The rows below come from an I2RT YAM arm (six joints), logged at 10 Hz.
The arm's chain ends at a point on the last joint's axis. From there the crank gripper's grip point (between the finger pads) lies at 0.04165 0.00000 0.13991 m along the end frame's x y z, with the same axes.
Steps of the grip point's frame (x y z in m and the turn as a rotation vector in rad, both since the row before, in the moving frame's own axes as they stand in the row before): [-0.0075 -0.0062 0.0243 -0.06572 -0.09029 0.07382]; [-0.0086 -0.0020 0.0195 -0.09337 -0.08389 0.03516]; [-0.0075 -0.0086 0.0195 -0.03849 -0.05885 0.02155]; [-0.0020 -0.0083 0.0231 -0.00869 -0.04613 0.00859]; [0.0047 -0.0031 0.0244 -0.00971 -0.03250 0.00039]
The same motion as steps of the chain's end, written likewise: [0.0057 -0.0181 0.0215 -0.06572 -0.09029 0.07382]; [0.0035 -0.0164 0.0172 -0.09337 -0.08389 0.03516]; [0.0009 -0.0148 0.0174 -0.03849 -0.05885 0.02155]; [0.0045 -0.0099 0.0213 -0.00869 -0.04613 0.00859]; [0.0093 -0.0045 0.0231 -0.00971 -0.03250 0.00039]
